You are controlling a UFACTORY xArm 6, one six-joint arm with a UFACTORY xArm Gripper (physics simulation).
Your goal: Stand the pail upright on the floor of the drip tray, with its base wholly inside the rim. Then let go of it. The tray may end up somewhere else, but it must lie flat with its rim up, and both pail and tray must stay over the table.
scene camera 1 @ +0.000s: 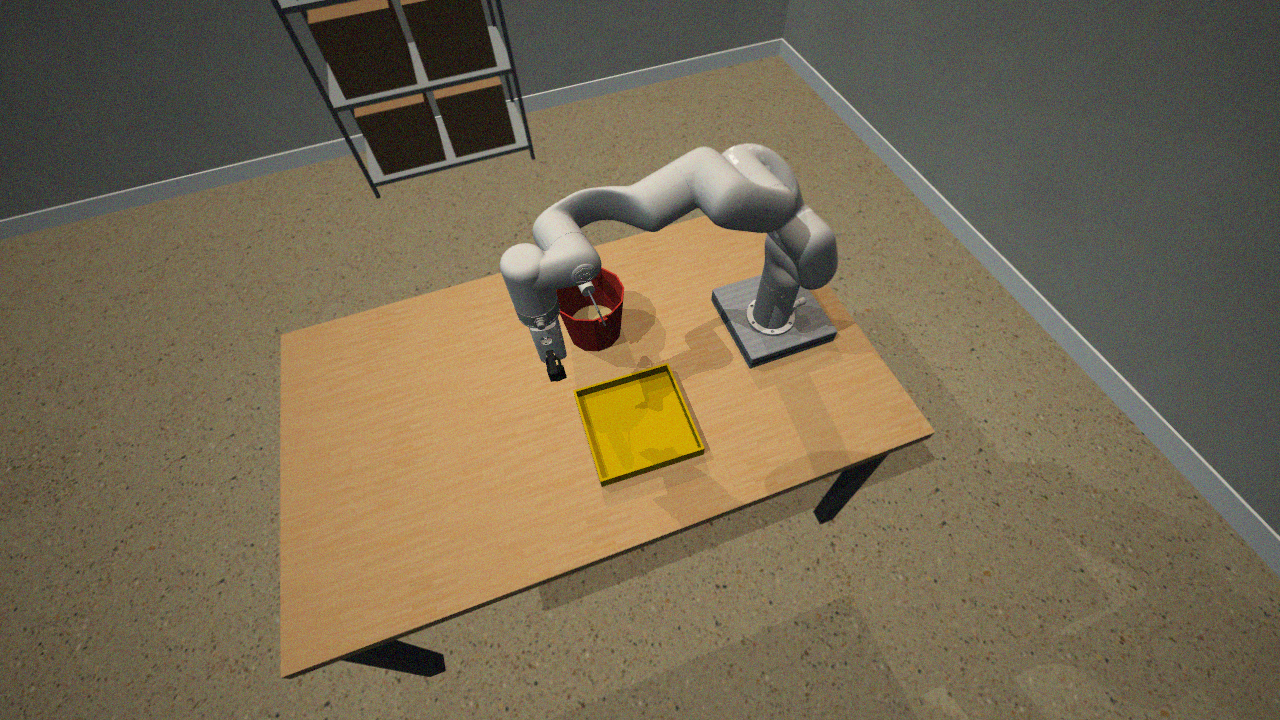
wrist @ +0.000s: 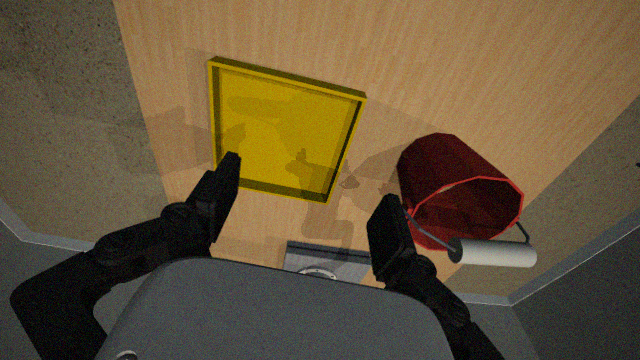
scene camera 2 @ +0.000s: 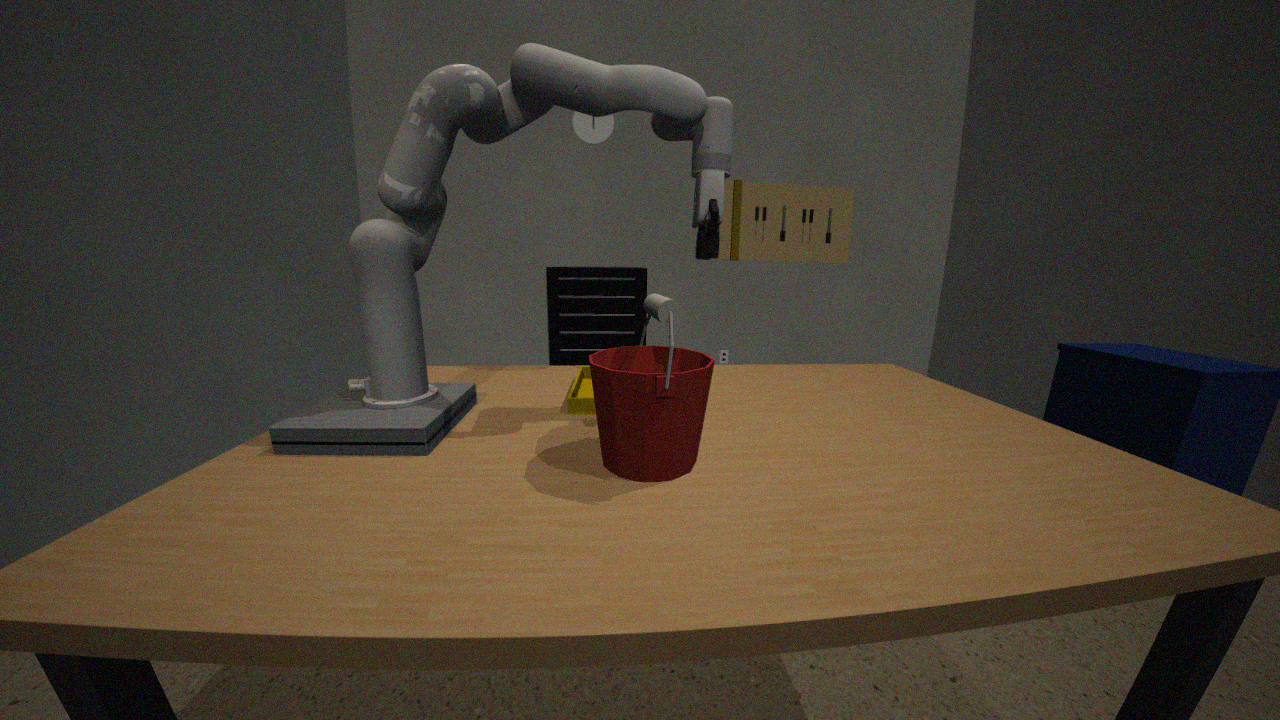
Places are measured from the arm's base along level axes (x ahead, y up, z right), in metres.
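Pixels of known places: gripper, between the fingertips: [scene camera 1: 554, 359] [wrist: 310, 191] [scene camera 2: 706, 258]; arm's base, origin of its link: [scene camera 1: 770, 316] [scene camera 2: 402, 398].
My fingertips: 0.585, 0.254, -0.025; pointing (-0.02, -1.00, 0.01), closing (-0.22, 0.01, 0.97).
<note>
For each thing: its top centre in the pictures, then the offset to it from my fingertips, as dx, dy, dz. Level surfaces: height alone.
- white grip, centre of its top: [scene camera 2: 662, 296] [wrist: 497, 263] -0.155, -0.056, +0.242
- yellow drip tray, centre of its top: [wrist: 279, 147] [scene camera 2: 631, 380] [scene camera 1: 636, 418] -0.138, -0.266, -0.068
- wooden table, height of its surface: dy -0.299
A red pail [scene camera 1: 594, 329] [scene camera 2: 650, 420] [wrist: 440, 160] stands upright on the table, beside and apart from the tray. Its bail is raised, with a white grip [scene camera 2: 658, 307] [wrist: 495, 252] above the rim. The yellow drip tray [scene camera 1: 640, 425] [scene camera 2: 580, 404] [wrist: 285, 130] lies flat on the table, rim up and empty. In the second scene view the pail hides most of it. My gripper [scene camera 1: 555, 367] [scene camera 2: 708, 241] [wrist: 310, 191] is open and empty, pointing down. It hangs above the table, higher than the pail, near the pail and the tray in the first scene view.
The wooden table [scene camera 1: 402, 465] [scene camera 2: 850, 501] carries my arm's grey base plate [scene camera 1: 733, 331] [scene camera 2: 358, 429] [wrist: 330, 250], near the tray and pail. My arm arches from it over the table. A blue cabinet [scene camera 2: 1154, 402] and a shelf rack [scene camera 1: 429, 85] stand off the table.
</note>
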